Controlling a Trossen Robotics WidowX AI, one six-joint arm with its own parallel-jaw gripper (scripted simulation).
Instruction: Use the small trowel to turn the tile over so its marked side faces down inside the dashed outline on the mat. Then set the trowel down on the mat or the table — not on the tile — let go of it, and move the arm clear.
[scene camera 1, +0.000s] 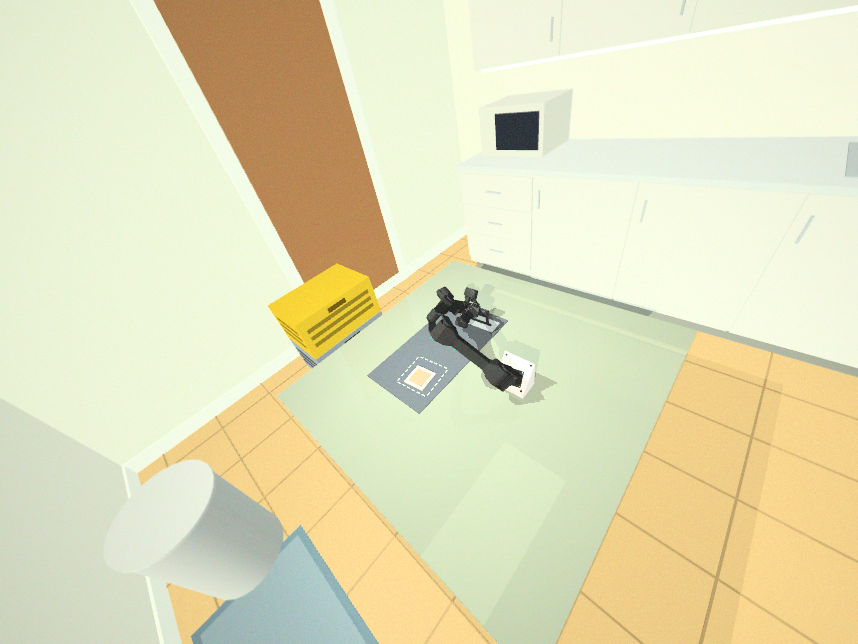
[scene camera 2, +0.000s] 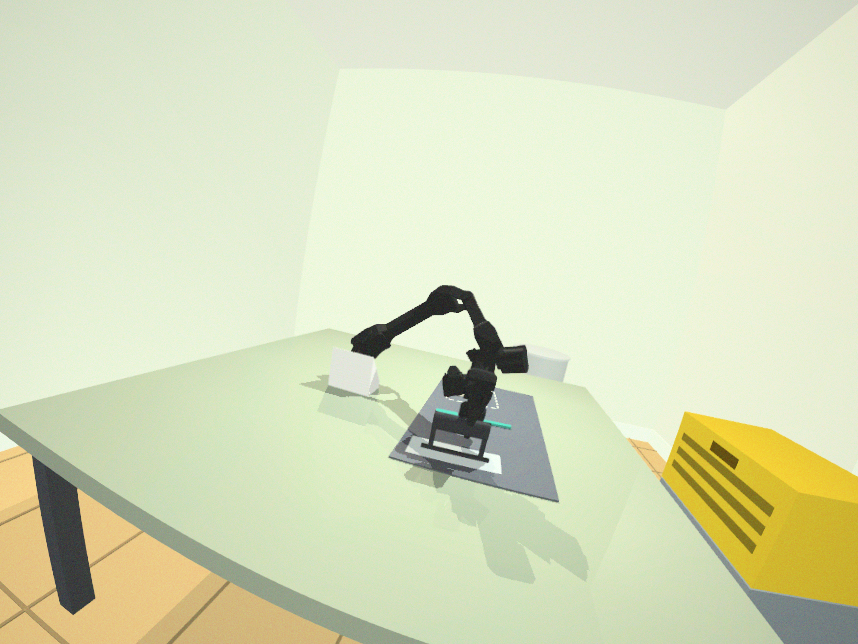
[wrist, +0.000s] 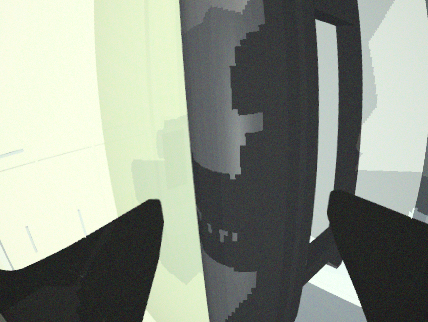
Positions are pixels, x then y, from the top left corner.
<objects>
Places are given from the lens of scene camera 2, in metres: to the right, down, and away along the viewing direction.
my gripper (scene camera 2: 468, 432): 0.08, 0.23, 0.68
grey mat (scene camera 2: 525, 467): 0.21, 0.32, 0.69
</objects>
